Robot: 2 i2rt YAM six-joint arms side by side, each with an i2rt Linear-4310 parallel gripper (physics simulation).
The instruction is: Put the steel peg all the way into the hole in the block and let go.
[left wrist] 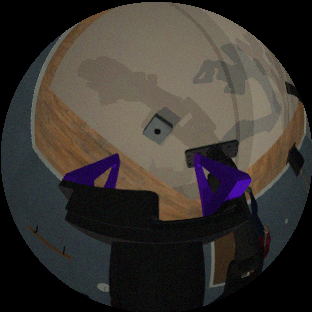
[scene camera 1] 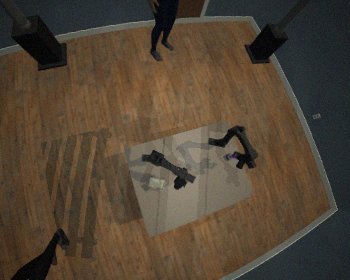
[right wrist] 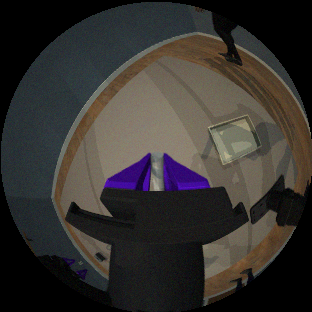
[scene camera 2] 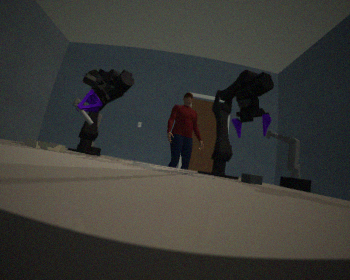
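Observation:
A grey block sits on the table; its round hole shows dark and empty in the left wrist view. My left gripper is open and empty, above the block, its fingers wide apart. My right gripper is shut on the steel peg. It holds the peg in the air, tilted, well away from the block on the picture's left side in scene camera 2. The fingers hide part of the peg.
A pale shallow tray lies on the table, near the right arm. The left arm's base plate stands close to the block. A person stands behind the table.

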